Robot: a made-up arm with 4 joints.
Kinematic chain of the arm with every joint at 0, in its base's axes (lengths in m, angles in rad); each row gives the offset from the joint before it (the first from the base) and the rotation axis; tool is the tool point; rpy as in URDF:
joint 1: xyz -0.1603 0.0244 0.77 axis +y
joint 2: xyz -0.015 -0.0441 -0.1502 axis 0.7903 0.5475 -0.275
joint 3: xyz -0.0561 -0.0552 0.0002 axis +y
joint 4: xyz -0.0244 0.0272 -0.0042 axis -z
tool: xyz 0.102 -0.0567 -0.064 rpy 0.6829 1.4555 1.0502
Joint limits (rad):
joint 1: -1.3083..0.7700
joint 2: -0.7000..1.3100
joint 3: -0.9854..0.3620
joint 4: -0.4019..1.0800
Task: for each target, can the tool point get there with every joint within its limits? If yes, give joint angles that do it. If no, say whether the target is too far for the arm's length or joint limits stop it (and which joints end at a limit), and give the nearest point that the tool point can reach.
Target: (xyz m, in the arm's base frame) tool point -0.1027 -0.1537 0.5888
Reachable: yes | joints -0.3585 -0.0880 -0.4297 0.5736
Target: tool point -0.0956 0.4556 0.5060
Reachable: no: too far | nearest point -0.1075 0.0453 0.5546 | short by 0.413 m
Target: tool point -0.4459 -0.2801 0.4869
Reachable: no: too far | nearest point -0.3413 -0.1492 0.5906 | short by 0.197 m
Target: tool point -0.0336 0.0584 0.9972
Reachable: no: joint limits stop it (at a limit: joint 1, joint 2, joint 4) | nearest point -0.0420 -0.0375 0.7811 | short by 0.237 m
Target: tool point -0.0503 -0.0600 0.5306
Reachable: yes | joints -0.6465 0.6439 0.1619 0.0801
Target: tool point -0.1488 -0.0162 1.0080
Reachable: no: joint limits stop it (at a limit: joint 1, joint 2) | nearest point -0.0706 -0.0498 0.7771 | short by 0.246 m
